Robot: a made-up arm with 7 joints.
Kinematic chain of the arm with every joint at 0, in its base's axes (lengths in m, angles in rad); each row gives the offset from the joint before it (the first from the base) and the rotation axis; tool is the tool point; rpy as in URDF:
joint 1: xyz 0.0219 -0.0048 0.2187 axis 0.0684 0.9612 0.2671
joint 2: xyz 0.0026 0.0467 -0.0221 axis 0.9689 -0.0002 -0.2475
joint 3: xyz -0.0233 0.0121 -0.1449 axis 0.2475 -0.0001 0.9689
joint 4: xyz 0.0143 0.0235 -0.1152 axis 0.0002 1 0
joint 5: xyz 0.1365 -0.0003 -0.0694 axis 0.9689 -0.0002 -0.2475
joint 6: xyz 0.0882 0.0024 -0.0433 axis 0.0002 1 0
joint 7: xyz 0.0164 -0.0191 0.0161 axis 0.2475 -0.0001 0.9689
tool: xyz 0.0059 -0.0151 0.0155 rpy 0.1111 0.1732 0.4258
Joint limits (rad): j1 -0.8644..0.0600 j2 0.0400..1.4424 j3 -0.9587..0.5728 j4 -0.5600..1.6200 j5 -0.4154..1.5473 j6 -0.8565..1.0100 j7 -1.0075..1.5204
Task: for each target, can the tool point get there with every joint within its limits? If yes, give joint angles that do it. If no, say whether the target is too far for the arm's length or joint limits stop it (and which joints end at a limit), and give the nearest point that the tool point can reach.
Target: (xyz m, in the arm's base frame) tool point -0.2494 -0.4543 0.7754
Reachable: no: too far | nearest point 0.2164 -0.2275 0.1892 | short by 0.782 m
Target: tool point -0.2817 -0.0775 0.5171
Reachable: no: joint limits stop it (at a limit: joint 1, joint 2, joint 3, joint 4, joint 5, joint 7) | nearest point 0.1801 0.1452 0.4607 | short by 0.516 m
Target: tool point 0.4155 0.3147 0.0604
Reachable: yes | joints -0.6275 0.9660 -0.0822 0.5007 1.3185 -0.5874 1.1962
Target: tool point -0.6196 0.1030 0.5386
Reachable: no: too far | nearest point 0.1776 0.1513 0.4513 | short by 0.803 m
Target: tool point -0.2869 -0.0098 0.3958
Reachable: no: joint limits stop it (at a limit: joint 1, joint 2, joint 3, joint 4, joint 5, joint 7) | nearest point 0.1775 0.1515 0.4511 | short by 0.495 m
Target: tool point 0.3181 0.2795 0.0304
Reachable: yes | joints -0.0303 1.3365 -0.1803 -0.0411 -0.0664 -0.1089 1.2056
